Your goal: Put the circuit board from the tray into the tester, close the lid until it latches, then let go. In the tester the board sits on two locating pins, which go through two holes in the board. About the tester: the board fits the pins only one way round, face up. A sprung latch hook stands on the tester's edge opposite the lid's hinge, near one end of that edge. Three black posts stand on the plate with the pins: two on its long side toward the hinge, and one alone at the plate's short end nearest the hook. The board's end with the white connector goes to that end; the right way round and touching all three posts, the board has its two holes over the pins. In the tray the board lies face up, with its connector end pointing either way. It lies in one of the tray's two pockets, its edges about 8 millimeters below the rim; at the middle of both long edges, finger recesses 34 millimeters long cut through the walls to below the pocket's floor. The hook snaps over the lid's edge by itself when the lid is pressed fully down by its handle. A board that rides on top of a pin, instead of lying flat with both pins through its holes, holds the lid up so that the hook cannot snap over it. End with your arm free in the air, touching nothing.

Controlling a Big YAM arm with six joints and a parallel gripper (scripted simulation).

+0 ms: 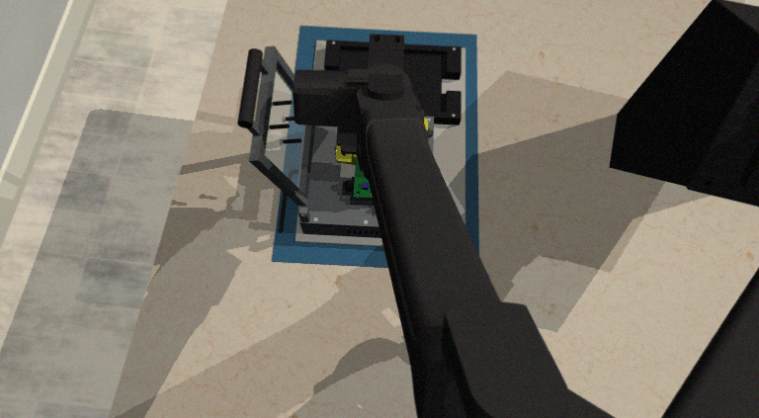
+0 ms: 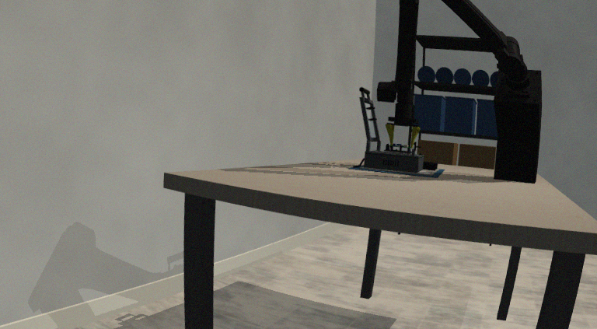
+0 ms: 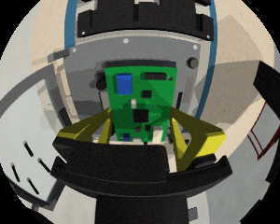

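Right now my hand is right at the green circuit board. From my hand the other things lie so: see-through lid: 12 cm ahead, 9 cm above, 2 cm to the left.
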